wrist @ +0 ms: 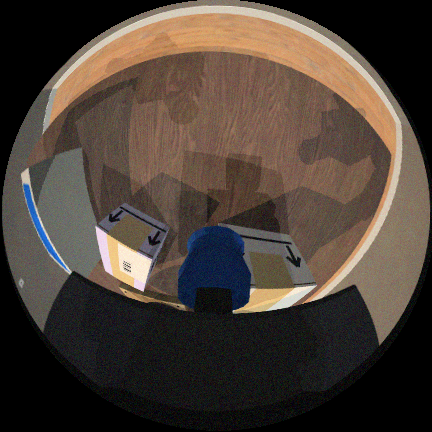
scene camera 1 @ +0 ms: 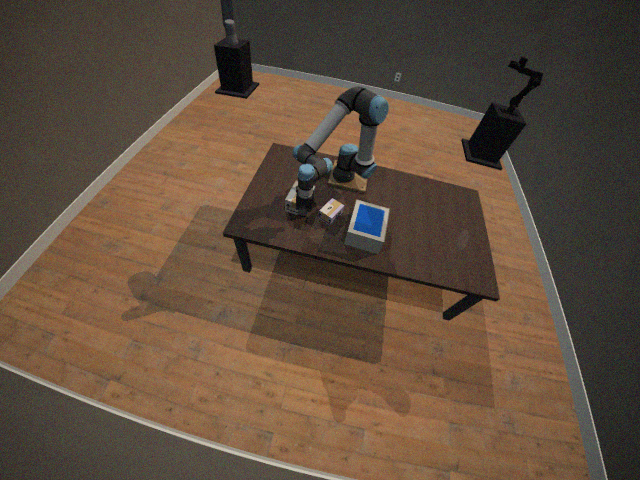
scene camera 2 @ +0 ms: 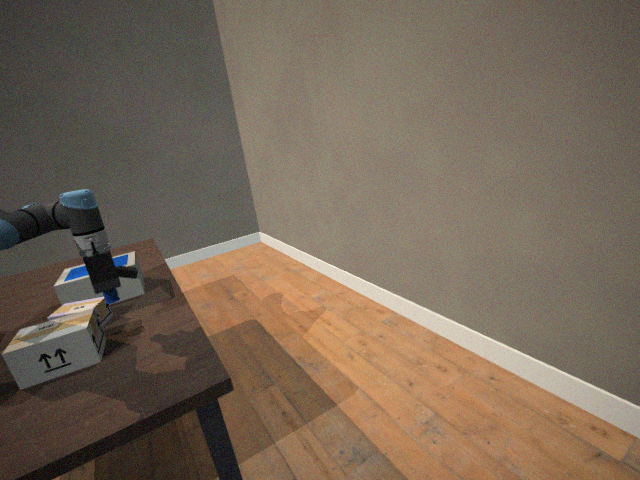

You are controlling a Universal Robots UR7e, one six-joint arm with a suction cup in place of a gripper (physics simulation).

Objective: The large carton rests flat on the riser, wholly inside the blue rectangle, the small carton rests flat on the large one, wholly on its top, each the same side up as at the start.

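Note:
The large carton [scene camera 1: 291, 202] [scene camera 2: 56, 356] [wrist: 272, 267] stands flat on the table, its printed arrows upright. The small carton [scene camera 1: 330, 209] [scene camera 2: 80, 308] [wrist: 131, 242] stands flat on the table between it and the riser. The grey riser [scene camera 1: 363, 243] [scene camera 2: 67, 295] [wrist: 67, 200] has the blue rectangle [scene camera 1: 370, 221] [scene camera 2: 77, 273] on its top, with no carton on it. My gripper [scene camera 1: 305, 208] [scene camera 2: 111, 297] [wrist: 215, 235], a blue suction cup, is low by the large carton's front corner on the small carton's side. I see nothing held. The cup hides part of the large carton in the wrist view.
The arm's base stands on a wooden plate [scene camera 1: 356, 184] at the back of the dark table [scene camera 1: 429, 222]. The small carton is close beside the cup. The table's front edge lies beyond the cartons in the wrist view. Two black pedestals [scene camera 1: 234, 67] [scene camera 1: 493, 134] stand on the floor behind.

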